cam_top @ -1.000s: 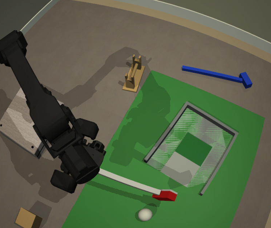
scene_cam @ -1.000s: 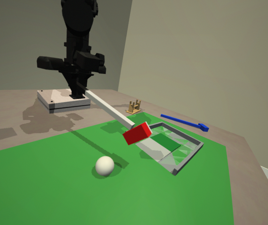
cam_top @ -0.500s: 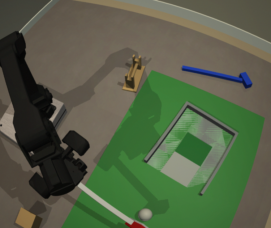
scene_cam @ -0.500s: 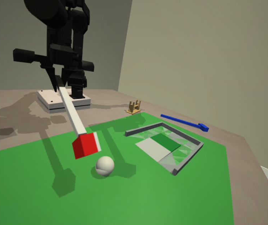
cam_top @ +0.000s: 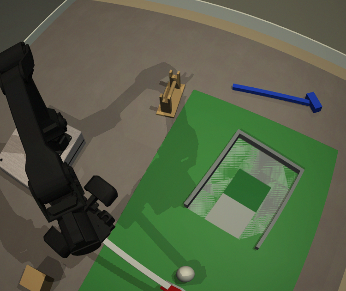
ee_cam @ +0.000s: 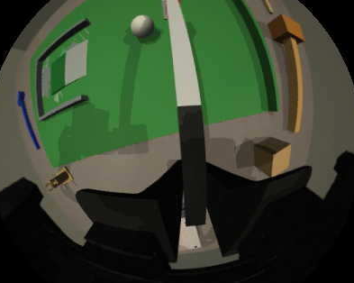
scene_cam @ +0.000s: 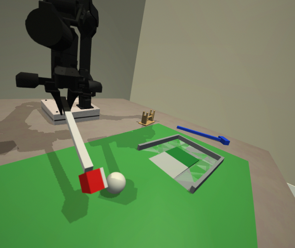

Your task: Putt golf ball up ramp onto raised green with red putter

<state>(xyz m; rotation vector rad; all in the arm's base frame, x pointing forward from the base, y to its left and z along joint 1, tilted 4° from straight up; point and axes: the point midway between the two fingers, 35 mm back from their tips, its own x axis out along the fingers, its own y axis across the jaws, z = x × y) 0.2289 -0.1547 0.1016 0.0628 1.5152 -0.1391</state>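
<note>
The red putter lies 120 mm ahead of my gripper tip and 10 mm to the right of it. From my gripper tip the other things lie so: green mat (250 mm ahead, 150 mm to the left, 100 mm below); then white golf ball (220 mm ahead, 20 mm to the left, 80 mm below); then tan box (80 mm behind, 200 mm to the right, 70 mm below).
</note>
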